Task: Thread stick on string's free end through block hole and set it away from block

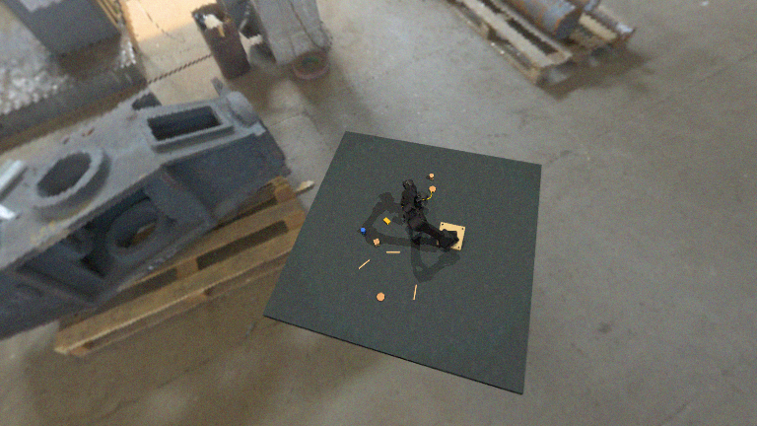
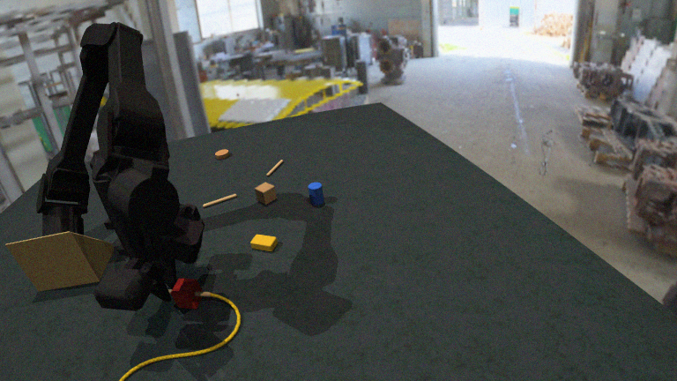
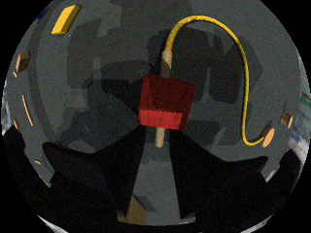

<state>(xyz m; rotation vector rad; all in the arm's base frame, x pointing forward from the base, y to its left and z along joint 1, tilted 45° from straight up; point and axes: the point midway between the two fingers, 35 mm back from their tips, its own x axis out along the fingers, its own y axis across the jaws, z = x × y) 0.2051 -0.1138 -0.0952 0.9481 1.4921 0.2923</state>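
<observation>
Right now the red block is 30 mm ahead of my gripper tip and 10 mm to the right of it. The rest, counted from my gripper tip: thin wooden stick (40 mm ahead, 20 mm to the right); round wooden button (180 mm to the right, 80 mm behind); yellow block (160 mm ahead, 70 mm to the left).
</observation>
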